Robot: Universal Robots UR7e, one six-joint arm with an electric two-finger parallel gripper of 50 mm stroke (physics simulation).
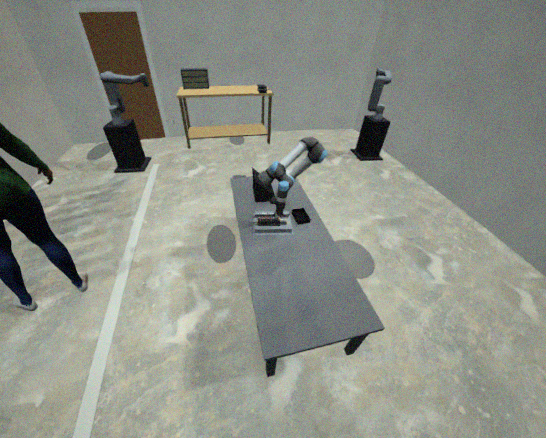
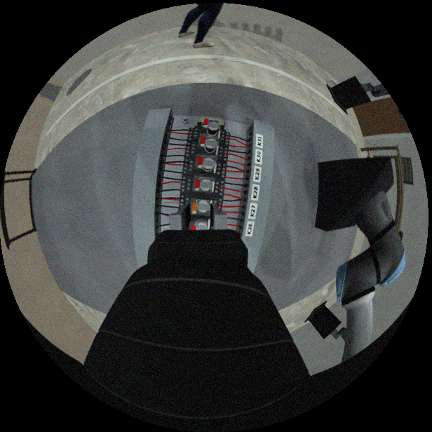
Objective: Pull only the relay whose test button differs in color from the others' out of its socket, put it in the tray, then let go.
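Pixels of known places: gripper, fingertip midpoint: (image 1: 275, 218); arm's base at its link origin: (image 1: 263, 180).
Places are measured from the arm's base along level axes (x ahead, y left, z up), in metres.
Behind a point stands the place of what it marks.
A row of clear relays with red test buttons (image 2: 205, 185) stands in black sockets between two grey wire ducts. One relay with an orange test button (image 2: 201, 206) sits in this row beside the label K27. My gripper (image 2: 200, 210) (image 1: 282, 215) {x 0.485, y 0.039, z -0.070 m} points down at the near end of the row, shut on the orange-button relay, one finger on each side. That relay still appears seated in line with the others; its lower part is hidden. Another red-button relay (image 2: 201, 226) is partly hidden by the gripper. The black tray (image 1: 301, 216) {x 0.420, y 0.285, z -0.126 m} lies right of the relay panel.
The grey table (image 1: 305, 290) {x 1.140, y 0.134, z -0.129 m} carries the relay panel (image 1: 272, 230) {x 0.593, y 0.000, z -0.103 m} and a black block (image 1: 261, 186) {x 0.169, y -0.042, z 0.041 m} (image 2: 350, 192) at the arm's base. Label strips and grey ducts (image 2: 262, 175) (image 2: 146, 175) flank the sockets. A person (image 1: 25, 205) stands on the floor at the left.
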